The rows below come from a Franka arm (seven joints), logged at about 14 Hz.
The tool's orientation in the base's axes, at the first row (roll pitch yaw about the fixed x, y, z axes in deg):
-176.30 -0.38 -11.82
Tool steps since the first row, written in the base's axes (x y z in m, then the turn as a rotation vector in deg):
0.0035 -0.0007 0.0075 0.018 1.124 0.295
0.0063 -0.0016 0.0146 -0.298 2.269 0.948
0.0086 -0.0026 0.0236 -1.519 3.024 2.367
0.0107 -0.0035 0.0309 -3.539 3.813 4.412
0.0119 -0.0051 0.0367 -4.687 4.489 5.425
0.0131 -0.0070 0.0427 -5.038 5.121 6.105
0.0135 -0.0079 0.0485 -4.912 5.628 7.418
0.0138 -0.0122 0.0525 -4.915 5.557 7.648
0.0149 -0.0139 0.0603 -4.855 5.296 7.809
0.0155 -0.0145 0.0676 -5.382 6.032 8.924
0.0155 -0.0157 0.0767 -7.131 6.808 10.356
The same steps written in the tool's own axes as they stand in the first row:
0.0036 -0.0005 -0.0075 -0.211 -1.121 -0.225
0.0066 -0.0007 -0.0145 -0.750 -2.217 -0.812
0.0091 -0.0007 -0.0235 -2.090 -2.797 -2.205
0.0114 -0.0008 -0.0308 -4.216 -3.287 -4.237
0.0129 0.0002 -0.0367 -5.471 -3.779 -5.228
0.0145 0.0014 -0.0428 -5.940 -4.369 -5.875
0.0152 0.0018 -0.0486 -5.911 -4.974 -7.151
0.0164 0.0057 -0.0529 -5.898 -4.919 -7.385
0.0178 0.0066 -0.0607 -5.785 -4.687 -7.561
0.0186 0.0066 -0.0680 -6.444 -5.370 -8.638
0.0189 0.0072 -0.0772 -8.305 -5.864 -10.054

